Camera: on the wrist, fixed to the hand. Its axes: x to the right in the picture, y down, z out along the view.
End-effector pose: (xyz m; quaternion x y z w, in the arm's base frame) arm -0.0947 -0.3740 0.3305 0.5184 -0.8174 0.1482 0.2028
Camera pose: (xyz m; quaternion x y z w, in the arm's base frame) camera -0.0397 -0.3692 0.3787 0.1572 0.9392 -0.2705 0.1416
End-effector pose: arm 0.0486 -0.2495 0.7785 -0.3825 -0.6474 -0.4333 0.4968
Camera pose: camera 0.0200 -0.3169 0.7754 -0.7148 -0.3116 0.1756 0.6009
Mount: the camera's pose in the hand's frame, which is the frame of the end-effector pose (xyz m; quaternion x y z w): -0.0013 -0.0494 -0.0541 0.1234 -0.1427 0.6912 0.6976
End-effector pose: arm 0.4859 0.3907 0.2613 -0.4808 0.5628 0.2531 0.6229
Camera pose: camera 0.5031 0.3229 0.2832 0.1666 0.6673 0.6063 0.3992
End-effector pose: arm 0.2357 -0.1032 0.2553 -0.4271 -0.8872 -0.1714 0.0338
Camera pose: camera 0.1938 -0.1507 0.2922 -0.9314 -0.3497 0.0742 0.0681
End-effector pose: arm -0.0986 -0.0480 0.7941 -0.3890 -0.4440 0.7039 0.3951
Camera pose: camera -0.0391 -0.0175 0.8240 0.4291 0.0104 -0.8744 0.2263
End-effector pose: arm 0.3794 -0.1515 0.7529 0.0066 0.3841 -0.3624 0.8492
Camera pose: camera 0.3131 -0.1715 0.7288 0.3232 0.0975 0.2858 0.8969
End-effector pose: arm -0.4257 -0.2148 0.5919 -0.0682 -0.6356 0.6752 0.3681
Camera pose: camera -0.3742 -0.1757 0.6264 0.3451 0.3655 -0.8136 0.2922
